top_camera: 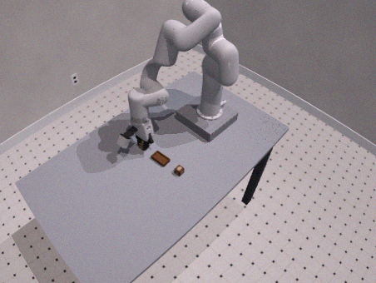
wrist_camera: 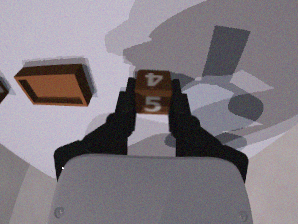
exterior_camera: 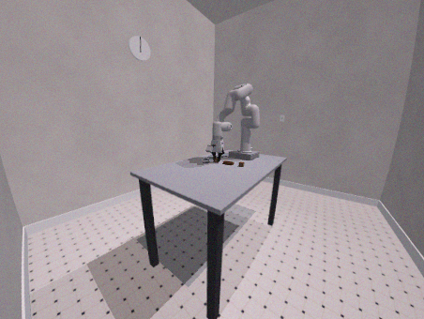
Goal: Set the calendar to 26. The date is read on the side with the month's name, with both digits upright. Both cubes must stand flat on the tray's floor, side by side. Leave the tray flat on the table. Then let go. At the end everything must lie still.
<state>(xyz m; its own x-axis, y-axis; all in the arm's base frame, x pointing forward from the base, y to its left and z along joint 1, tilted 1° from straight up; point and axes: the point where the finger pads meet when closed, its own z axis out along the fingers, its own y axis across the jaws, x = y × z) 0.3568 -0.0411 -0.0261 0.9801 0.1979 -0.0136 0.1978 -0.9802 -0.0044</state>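
My hand is 10 cm to the right of the brown wooden tray, 2 cm past it and 2 cm above it. From my hand the other things lie so: brown cube: 21 cm to the left, 4 cm behind, 2 cm below.
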